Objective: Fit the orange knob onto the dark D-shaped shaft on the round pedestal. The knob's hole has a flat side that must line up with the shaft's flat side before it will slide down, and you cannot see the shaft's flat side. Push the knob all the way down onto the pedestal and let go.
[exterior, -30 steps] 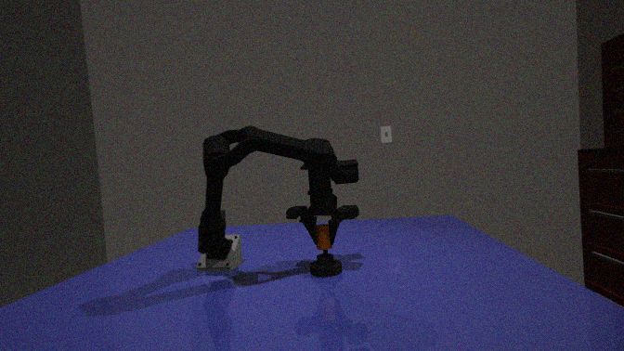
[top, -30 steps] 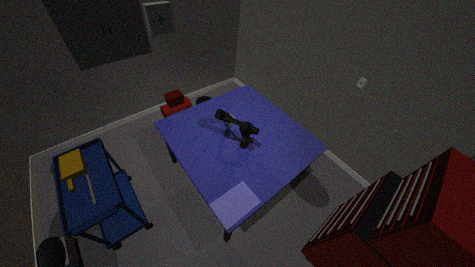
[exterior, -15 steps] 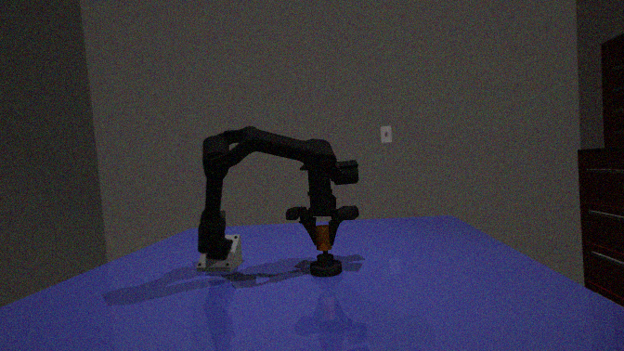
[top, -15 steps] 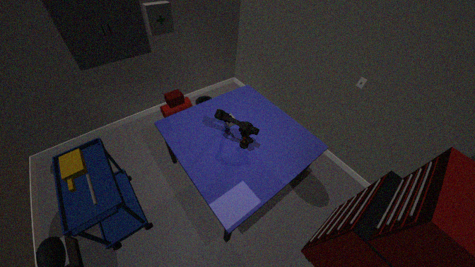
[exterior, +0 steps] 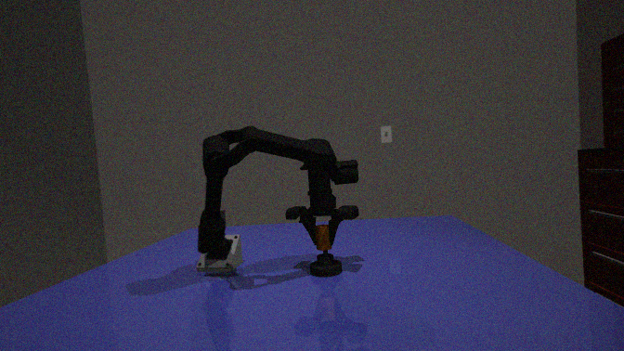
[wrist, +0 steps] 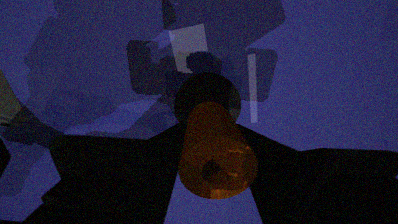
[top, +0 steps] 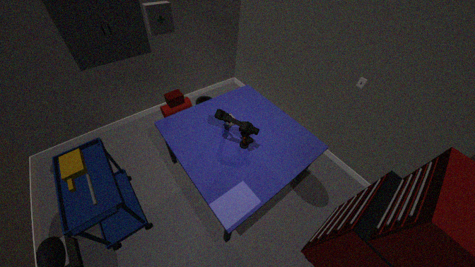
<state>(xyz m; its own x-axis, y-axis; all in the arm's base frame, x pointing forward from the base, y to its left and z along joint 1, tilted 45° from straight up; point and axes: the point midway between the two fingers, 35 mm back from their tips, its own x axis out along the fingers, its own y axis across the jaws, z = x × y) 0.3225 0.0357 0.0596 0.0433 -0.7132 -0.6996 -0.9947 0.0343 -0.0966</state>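
My gripper tip is now 2 cm below the orange knob. The rest, counted from my gripper tip: dark round pedestal (4 cm below).
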